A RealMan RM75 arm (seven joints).
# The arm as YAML. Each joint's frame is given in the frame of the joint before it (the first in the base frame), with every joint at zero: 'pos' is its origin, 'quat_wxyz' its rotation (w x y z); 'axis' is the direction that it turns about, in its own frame. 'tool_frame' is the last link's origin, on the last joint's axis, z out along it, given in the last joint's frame.
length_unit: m
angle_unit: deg
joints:
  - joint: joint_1
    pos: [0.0, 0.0, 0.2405]
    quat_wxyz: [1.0, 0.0, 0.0, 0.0]
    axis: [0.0, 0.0, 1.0]
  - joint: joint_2
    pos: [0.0, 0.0, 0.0]
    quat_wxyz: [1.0, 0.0, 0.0, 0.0]
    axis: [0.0, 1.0, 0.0]
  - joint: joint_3
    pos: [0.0, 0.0, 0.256]
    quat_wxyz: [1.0, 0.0, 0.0, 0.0]
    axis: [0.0, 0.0, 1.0]
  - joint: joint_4
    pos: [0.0, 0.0, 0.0]
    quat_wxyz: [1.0, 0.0, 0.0, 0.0]
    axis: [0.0, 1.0, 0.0]
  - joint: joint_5
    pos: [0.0, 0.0, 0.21]
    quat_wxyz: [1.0, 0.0, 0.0, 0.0]
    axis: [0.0, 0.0, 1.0]
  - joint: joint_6
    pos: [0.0, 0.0, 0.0]
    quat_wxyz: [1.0, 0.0, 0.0, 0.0]
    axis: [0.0, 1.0, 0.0]
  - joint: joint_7
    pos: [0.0, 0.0, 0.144]
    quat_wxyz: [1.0, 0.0, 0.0, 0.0]
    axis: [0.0, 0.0, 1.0]
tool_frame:
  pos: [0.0, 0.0, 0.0]
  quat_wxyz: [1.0, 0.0, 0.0, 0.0]
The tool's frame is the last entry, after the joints.
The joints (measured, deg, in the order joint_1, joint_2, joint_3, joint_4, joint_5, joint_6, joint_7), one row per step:
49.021, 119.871, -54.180, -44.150, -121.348, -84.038, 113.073
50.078, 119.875, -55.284, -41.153, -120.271, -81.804, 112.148
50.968, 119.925, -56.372, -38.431, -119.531, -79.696, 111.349
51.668, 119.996, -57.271, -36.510, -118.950, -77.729, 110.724
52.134, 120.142, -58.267, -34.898, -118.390, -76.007, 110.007
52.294, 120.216, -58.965, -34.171, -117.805, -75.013, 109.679
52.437, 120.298, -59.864, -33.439, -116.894, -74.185, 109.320
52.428, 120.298, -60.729, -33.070, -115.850, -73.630, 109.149
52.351, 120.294, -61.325, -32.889, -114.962, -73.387, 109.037
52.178, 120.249, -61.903, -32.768, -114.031, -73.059, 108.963
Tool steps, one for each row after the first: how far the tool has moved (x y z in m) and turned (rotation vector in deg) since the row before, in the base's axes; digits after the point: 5 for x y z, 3 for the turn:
-0.00150, 0.00168, -0.00971, -0.242, 0.149, -0.195
0.00003, 0.00081, -0.00931, -0.233, -0.257, -0.314
-0.00022, 0.00138, -0.00686, 0.237, -0.351, -0.173
0.00050, 0.00020, -0.00671, 0.136, -0.432, -0.001
0.00000, 0.00017, -0.00333, 0.185, -0.096, -0.030
-0.00061, -0.00053, -0.00363, -0.029, 0.098, 0.049
-0.00076, -0.00037, -0.00201, 0.019, 0.278, -0.010
-0.00068, -0.00052, -0.00109, -0.044, 0.380, -0.037
-0.00010, -0.00019, -0.00057, 0.116, 0.399, -0.170

